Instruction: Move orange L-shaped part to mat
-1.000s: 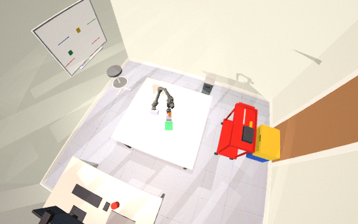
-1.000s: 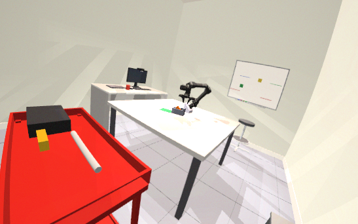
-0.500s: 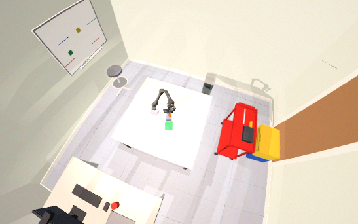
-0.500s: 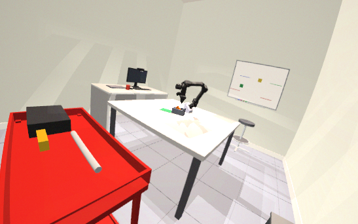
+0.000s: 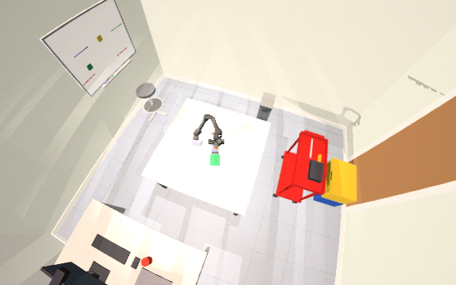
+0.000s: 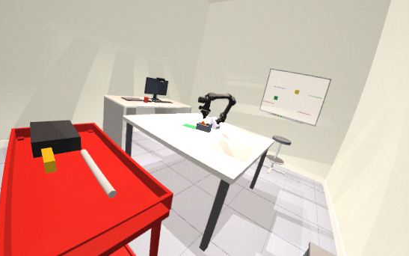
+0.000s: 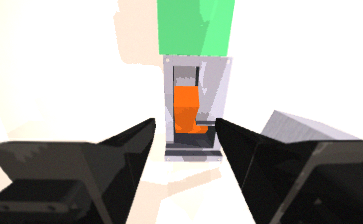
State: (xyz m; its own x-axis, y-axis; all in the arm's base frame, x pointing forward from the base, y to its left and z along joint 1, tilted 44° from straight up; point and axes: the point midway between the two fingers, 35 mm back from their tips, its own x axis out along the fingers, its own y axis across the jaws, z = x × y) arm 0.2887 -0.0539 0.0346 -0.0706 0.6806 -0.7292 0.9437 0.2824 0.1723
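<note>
Now: the orange L-shaped part 30 mm behind my gripper tip, 30 mm to the left of it and 90 mm below it. Round my gripper tip: green mat (30 mm ahead, 140 mm to the right, 140 mm below).
</note>
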